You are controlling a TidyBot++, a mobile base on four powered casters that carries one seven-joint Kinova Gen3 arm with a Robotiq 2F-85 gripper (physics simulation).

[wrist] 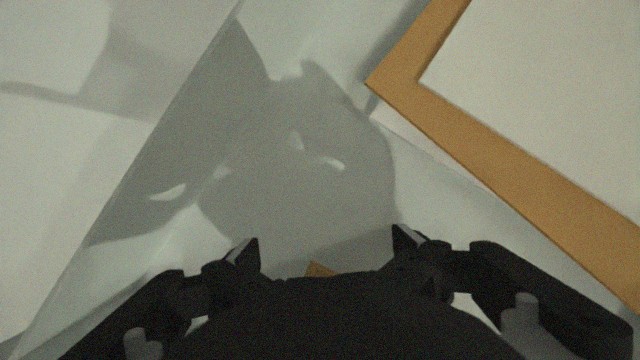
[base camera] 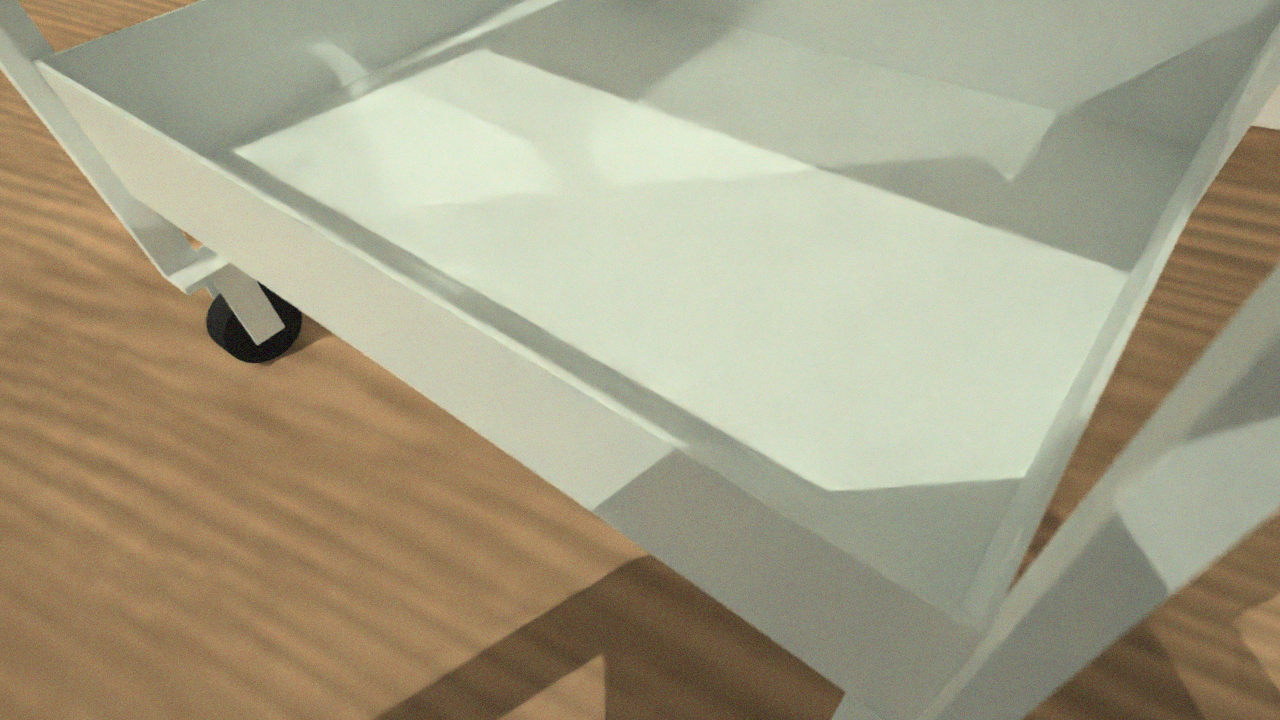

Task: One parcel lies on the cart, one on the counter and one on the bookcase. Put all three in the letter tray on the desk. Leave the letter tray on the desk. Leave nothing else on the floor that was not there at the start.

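Frame: origin at the arm's base, x up, y ahead, z left, level; metres.
Seen in the pictures: gripper, fingertip midpoint: (wrist: pixel 325 245).
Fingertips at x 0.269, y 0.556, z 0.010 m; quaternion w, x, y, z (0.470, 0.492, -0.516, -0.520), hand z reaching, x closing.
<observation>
A point is followed by its place in that frame.
A small tan corner of a parcel (wrist: pixel 319 269) {x 0.322, y 0.556, z 0.002 m} shows in the wrist view, low between the fingers and just above the dark palm, which hides the rest of it. My gripper (wrist: pixel 325 245) {x 0.269, y 0.556, z 0.010 m} is open, with its fingers wide apart over the pale grey cart (wrist: pixel 435 200) {x 0.266, y 0.486, z -0.015 m}; I cannot tell how far above the parcel they are. In the base camera view the cart (base camera: pixel 501 376) {x -0.215, y 0.259, z 0.036 m} shows its walled lower shelf, with light and shadow across it. The letter tray, the desk, the counter and the bookcase do not show.
An orange-brown frame-like border (wrist: pixel 500 160) {x 0.276, y 0.453, z -0.037 m} around a pale surface lies right of the gripper in the wrist view. A black caster wheel (base camera: pixel 254 324) {x -0.362, y 0.446, z 0.234 m} stands under the cart's left corner on the wooden floor (base camera: pixel 179 483) {x -0.396, y 0.355, z 0.264 m}. A slanted cart post (base camera: pixel 1109 555) {x -0.142, y 0.157, z -0.064 m} is at the right.
</observation>
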